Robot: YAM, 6 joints.
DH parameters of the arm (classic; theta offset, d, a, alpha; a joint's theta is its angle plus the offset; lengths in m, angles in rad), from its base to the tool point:
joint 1: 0 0.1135 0.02 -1.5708
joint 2: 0 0 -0.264 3.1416
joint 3: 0.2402 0 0.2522 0
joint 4: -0.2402 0 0.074 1.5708
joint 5: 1.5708 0 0 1.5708
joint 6: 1.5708 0.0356 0 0
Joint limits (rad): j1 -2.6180..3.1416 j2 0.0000..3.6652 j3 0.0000..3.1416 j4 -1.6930..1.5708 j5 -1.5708..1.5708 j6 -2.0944..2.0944
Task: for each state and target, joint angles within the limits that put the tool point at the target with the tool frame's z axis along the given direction. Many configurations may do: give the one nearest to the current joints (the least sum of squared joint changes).
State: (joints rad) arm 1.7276 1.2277 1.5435 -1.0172 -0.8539 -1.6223
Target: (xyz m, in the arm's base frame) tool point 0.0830 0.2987 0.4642 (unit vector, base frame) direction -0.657 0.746 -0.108
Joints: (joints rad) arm 1.1981 1.4675 1.6743 -0.4396 -1.0835 -1.6223
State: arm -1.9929 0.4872 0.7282 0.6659 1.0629 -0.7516
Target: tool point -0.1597 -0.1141 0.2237 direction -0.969 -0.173 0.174
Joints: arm -2.4301 1.0089 0.2071 1.0044 0.5258 -0.7516
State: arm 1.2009 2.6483 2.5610 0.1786 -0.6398 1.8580
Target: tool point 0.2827 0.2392 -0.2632 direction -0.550 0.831 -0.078
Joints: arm 0.6063 3.3734 1.8487 0.2234 -1.4898 1.8580
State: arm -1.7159 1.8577 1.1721 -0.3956 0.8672 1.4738
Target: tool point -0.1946 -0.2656 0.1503 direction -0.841 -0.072 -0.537
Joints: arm -2.1301 1.7150 0.8301 0.0710 0.7401 1.4738
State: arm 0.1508 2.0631 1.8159 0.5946 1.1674 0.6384
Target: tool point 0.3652 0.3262 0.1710 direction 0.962 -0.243 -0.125
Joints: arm 0.7913 2.2317 1.4563 0.5320 1.0255 0.6384
